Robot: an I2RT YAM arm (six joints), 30 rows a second.
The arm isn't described. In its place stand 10 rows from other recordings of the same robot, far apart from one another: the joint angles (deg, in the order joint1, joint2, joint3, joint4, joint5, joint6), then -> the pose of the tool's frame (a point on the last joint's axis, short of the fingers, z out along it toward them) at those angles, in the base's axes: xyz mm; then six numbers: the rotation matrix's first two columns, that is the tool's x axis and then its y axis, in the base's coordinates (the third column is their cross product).
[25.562 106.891 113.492 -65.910 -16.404 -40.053] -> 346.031, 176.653, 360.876, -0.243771, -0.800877, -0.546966, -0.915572, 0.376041, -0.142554
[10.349 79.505 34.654 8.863 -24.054 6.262] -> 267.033, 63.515, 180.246, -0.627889, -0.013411, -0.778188, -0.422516, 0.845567, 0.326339
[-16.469 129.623 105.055 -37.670 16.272 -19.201] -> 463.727, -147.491, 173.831, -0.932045, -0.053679, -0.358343, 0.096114, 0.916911, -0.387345
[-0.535 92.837 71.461 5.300 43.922 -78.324] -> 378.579, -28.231, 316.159, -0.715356, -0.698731, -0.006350, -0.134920, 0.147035, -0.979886
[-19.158 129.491 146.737 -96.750 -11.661 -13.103] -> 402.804, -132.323, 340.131, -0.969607, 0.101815, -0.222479, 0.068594, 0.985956, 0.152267
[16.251 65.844 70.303 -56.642 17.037 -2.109] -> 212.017, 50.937, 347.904, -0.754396, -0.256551, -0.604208, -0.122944, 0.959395, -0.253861
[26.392 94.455 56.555 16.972 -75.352 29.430] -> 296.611, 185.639, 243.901, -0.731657, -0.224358, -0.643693, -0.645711, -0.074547, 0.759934
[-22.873 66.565 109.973 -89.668 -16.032 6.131] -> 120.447, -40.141, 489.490, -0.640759, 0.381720, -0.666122, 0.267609, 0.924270, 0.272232
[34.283 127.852 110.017 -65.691 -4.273 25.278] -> 366.975, 253.385, 195.231, -0.985206, -0.156274, -0.070343, -0.163632, 0.979785, 0.115091
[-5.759 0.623 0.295 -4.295 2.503 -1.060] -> 109.848, -12.641, 166.138, -0.082834, -0.010221, -0.996511, 0.142050, 0.989616, -0.021959
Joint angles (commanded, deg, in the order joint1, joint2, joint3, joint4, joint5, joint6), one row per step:
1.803, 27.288, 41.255, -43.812, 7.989, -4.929
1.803, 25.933, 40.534, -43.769, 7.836, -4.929
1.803, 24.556, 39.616, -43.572, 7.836, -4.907
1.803, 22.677, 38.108, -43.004, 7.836, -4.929
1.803, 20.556, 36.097, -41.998, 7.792, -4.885
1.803, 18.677, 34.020, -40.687, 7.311, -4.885
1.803, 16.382, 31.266, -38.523, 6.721, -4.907
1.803, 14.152, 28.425, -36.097, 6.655, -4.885
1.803, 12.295, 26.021, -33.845, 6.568, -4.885
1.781, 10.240, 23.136, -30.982, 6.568, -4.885
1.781, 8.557, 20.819, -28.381, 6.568, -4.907
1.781, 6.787, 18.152, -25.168, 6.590, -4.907
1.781, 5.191, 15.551, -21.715, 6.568, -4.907
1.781, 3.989, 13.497, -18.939, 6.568, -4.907
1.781, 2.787, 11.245, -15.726, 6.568, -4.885
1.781, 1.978, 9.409, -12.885, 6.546, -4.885
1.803, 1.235, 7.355, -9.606, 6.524, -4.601
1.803, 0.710, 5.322, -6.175, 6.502, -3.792
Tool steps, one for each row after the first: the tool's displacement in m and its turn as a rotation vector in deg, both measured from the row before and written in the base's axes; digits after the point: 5 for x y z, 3 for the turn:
-0.00346, -0.00001, -0.00200, 0.097, -0.674, 0.133
-0.00307, -0.00010, -0.00287, 0.040, -0.658, -0.011
-0.00342, -0.00011, -0.00492, 0.010, -0.936, 0.010
-0.00287, -0.00006, -0.00677, 0.094, -1.120, 0.019
-0.00153, 0.00025, -0.00702, 0.245, -1.106, 0.433
-0.00083, 0.00034, -0.00891, 0.278, -1.694, 0.546
-0.00009, 0.00004, -0.00909, 0.103, -1.815, 0.052
0.00033, 0.00006, -0.00742, 0.085, -1.703, 0.081
0.00108, 0.00000, -0.00887, 0.064, -2.032, -0.022
0.00108, 0.00003, -0.00656, 0.040, -1.964, 0.006
0.00176, 0.00004, -0.00737, 0.066, -2.315, -0.021
0.00209, 0.00008, -0.00678, 0.081, -2.447, 0.021
0.00173, 0.00005, -0.00534, 0.060, -1.923, 0.000
0.00206, 0.00006, -0.00571, 0.089, -2.164, -0.003
0.00190, 0.00007, -0.00448, 0.059, -1.813, 0.022
0.00222, 0.00012, -0.00508, 0.345, -1.990, 0.022
0.00230, 0.00009, -0.00502, 0.867, -1.988, -0.013

